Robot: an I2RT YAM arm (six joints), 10 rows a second.
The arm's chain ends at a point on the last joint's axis. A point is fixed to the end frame.
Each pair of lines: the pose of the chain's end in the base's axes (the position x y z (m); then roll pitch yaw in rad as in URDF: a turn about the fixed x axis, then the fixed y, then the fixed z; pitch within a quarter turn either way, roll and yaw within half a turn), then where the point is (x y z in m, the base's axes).
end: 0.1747 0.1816 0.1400 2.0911 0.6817 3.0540
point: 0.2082 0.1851 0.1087
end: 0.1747 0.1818 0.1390 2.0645 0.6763 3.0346
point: 0.2082 0.1858 0.1077
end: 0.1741 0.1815 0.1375 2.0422 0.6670 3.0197
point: 0.2073 0.1861 0.1060
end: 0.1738 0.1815 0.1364 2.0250 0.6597 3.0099
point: 0.2068 0.1866 0.1048
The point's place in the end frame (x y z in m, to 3 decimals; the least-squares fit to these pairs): -0.006 -0.036 0.028
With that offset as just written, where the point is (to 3 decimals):
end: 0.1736 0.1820 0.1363 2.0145 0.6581 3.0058
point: 0.207 0.187 0.105
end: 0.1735 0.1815 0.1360 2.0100 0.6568 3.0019
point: 0.207 0.187 0.104
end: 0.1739 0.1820 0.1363 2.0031 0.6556 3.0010
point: 0.207 0.188 0.105
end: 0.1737 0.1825 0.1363 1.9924 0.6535 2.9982
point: 0.207 0.189 0.105
